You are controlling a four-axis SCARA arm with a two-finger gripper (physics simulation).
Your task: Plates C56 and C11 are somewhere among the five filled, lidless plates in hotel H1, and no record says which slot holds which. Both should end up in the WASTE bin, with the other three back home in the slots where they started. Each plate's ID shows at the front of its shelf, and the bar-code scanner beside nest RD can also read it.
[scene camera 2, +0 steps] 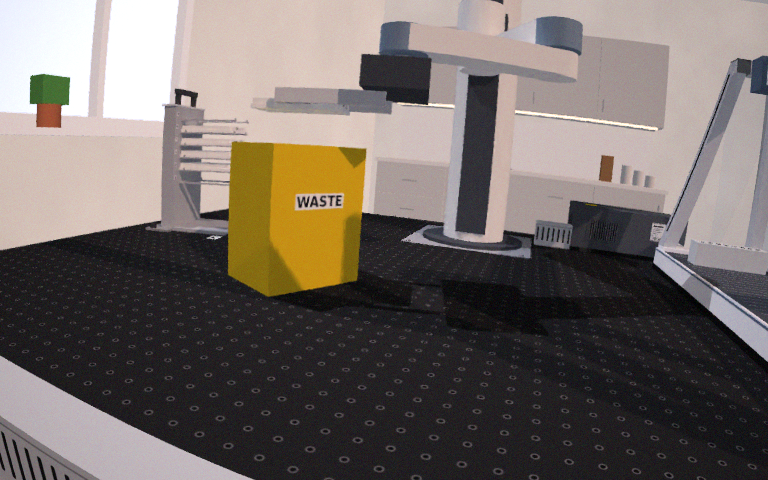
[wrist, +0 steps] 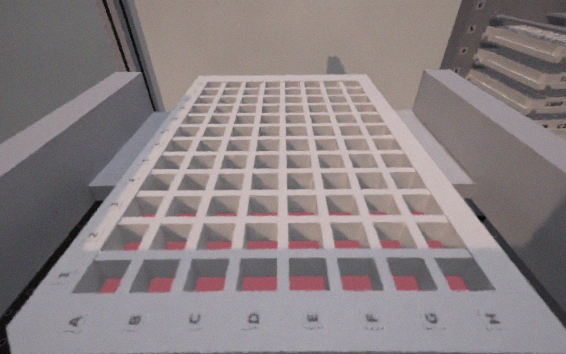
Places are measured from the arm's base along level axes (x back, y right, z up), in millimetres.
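Where they show: gripper, fingertip midpoint: (scene camera 2: 287, 99) (wrist: 282, 98); arm's base, origin of the base link: (scene camera 2: 472, 244).
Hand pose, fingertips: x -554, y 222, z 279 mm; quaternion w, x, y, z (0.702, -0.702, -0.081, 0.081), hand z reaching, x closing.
Things, the pixels of their top centre, and the offset from my fingertips. "pt": a spot on its surface instead. Level surfaces: height alone.
- lidless white plate, middle of its top: (wrist: 282, 136) (scene camera 2: 302, 101) dx +6, dy -23, dz -3 mm
- yellow WASTE bin, middle of its top: (scene camera 2: 298, 144) dx +5, dy -22, dz -66 mm
- black perforated table, its level: dz -266 mm
- dark box unit, surface spot: (scene camera 2: 614, 229) pt dx +588, dy -581, dz -199 mm
- small grey slotted box, surface spot: (scene camera 2: 552, 234) pt dx +598, dy -423, dz -234 mm
My gripper (scene camera 2: 317, 104) (wrist: 282, 98) is shut on a lidless white plate (scene camera 2: 265, 104) (wrist: 283, 195) with red liquid in its wells. The plate is level and raised, higher than the WASTE bin's top in the scene view; its ID does not show. The yellow WASTE bin (scene camera 2: 317, 243) stands on the table; whether the plate is directly over it cannot be told. Hotel H1 (scene camera 2: 171, 169) (wrist: 466, 25) stands behind the bin, with several plates (scene camera 2: 206, 142) (wrist: 520, 42) on its shelves. Their IDs are too small or blurred to read surely. Nest RD and its scanner cannot be made out.
The arm's column (scene camera 2: 501, 169) stands behind and right of the bin on the black perforated table (scene camera 2: 396, 396). A dark box unit (scene camera 2: 614, 229) and a small grey slotted box (scene camera 2: 552, 234) are at the back right. A light frame (scene camera 2: 705, 152) rises at the right edge.
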